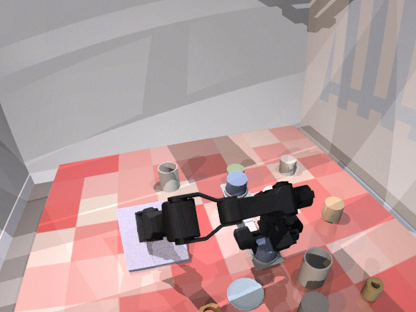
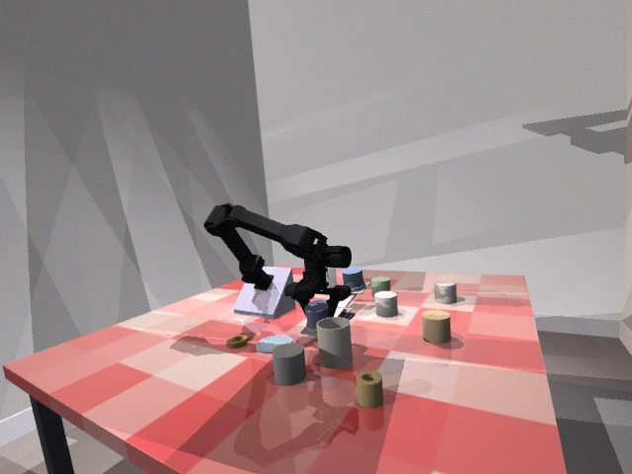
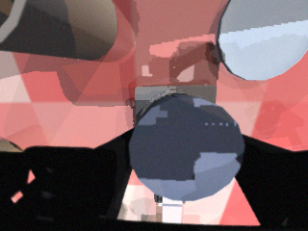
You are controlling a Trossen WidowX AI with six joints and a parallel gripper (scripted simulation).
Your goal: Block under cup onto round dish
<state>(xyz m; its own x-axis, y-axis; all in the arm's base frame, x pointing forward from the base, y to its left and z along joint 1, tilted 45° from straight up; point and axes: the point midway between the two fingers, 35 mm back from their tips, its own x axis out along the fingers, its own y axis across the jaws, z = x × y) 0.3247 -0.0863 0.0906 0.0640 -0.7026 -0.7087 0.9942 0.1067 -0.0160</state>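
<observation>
The brown ring is 19 cm behind my gripper tip, 14 cm to the right of it and 4 cm below it. Also, from my gripper tip: teal block (1 cm below); balance (1 cm behind, 14 cm to the left, 1 cm below); blue cup (2 cm to the right, 1 cm above).
</observation>
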